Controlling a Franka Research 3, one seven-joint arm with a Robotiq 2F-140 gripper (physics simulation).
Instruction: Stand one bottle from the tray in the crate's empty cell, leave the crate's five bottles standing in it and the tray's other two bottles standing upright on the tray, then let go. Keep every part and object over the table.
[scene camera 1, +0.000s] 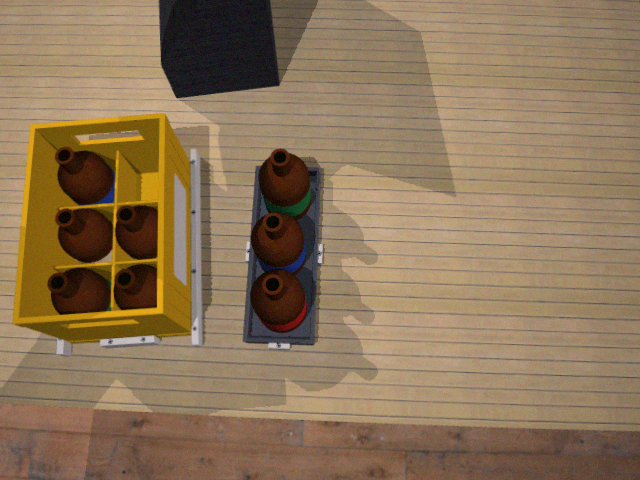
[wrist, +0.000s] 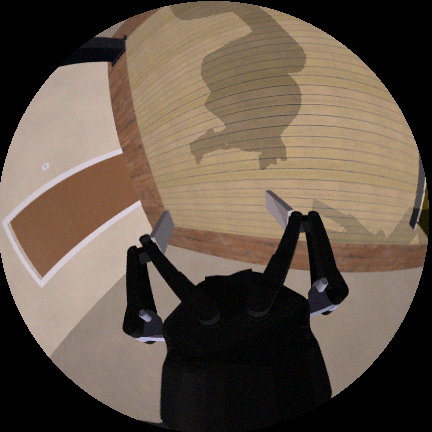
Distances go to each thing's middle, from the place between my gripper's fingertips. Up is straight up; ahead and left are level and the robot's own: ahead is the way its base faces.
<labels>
Right now the white rail (scene camera 1: 195, 202) is 69 cm to the left of my hand, 13 cm below it and 9 cm behind it. Round my hand: red-banded bottle (scene camera 1: 277, 296) (83 cm to the left, 6 cm below).
</labels>
